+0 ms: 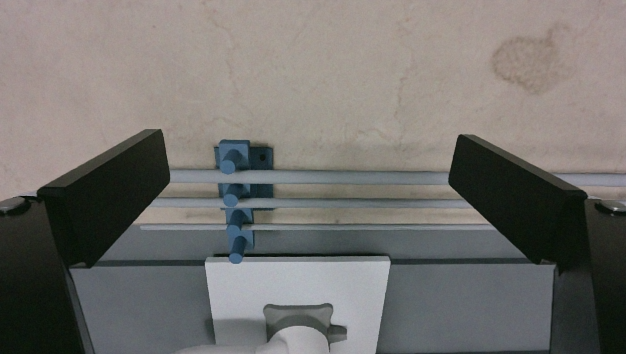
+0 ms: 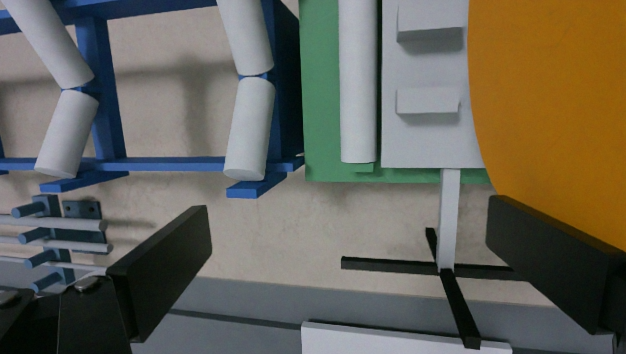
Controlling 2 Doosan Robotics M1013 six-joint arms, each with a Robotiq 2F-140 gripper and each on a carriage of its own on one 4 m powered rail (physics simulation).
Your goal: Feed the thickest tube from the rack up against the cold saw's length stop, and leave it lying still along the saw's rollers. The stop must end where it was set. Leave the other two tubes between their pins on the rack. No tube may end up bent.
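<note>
The thickest tube [image 1: 360, 177] [image 2: 55, 222] lies straight between pins on the rack [image 1: 262, 192] [image 2: 80, 209], on the side farthest from the rail. The middle tube [image 1: 360, 203] [image 2: 75, 245] and the thinnest tube [image 1: 360, 227] [image 2: 12, 259] lie parallel beside it, also between pins. My left gripper [image 1: 313, 157] is open above the tubes, its fingers wide apart along their length, touching none. My right gripper [image 2: 346, 224] is open, past the tube ends, in front of the saw's green base [image 2: 320, 125]. I cannot make out the length stop.
White rollers [image 2: 250, 125] [image 2: 67, 132] sit in V pairs on a blue frame [image 2: 165, 163]. A long white roller [image 2: 358, 90], a grey plate [image 2: 425, 145] with raised blocks and a large orange part [image 2: 550, 100] are at the saw. A grey post [image 2: 448, 215] meets black crossed feet [image 2: 385, 265].
</note>
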